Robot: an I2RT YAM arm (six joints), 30 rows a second.
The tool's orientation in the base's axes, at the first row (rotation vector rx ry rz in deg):
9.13, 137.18, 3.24
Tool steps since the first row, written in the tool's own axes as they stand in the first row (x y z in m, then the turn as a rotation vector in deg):
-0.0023, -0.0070, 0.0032, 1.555, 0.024, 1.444
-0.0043, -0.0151, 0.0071, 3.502, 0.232, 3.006
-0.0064, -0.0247, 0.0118, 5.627, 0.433, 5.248
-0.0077, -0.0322, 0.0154, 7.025, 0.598, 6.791
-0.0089, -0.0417, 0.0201, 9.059, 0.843, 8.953
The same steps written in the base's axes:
0.0031, -0.0073, -0.0014, -0.156, 0.222, -2.105
0.0064, -0.0156, -0.0036, -0.500, 0.677, -4.544
0.0102, -0.0254, -0.0065, -0.515, 1.145, -7.604
0.0128, -0.0330, -0.0089, -0.475, 1.486, -9.664
0.0160, -0.0426, -0.0124, -0.473, 1.986, -12.600

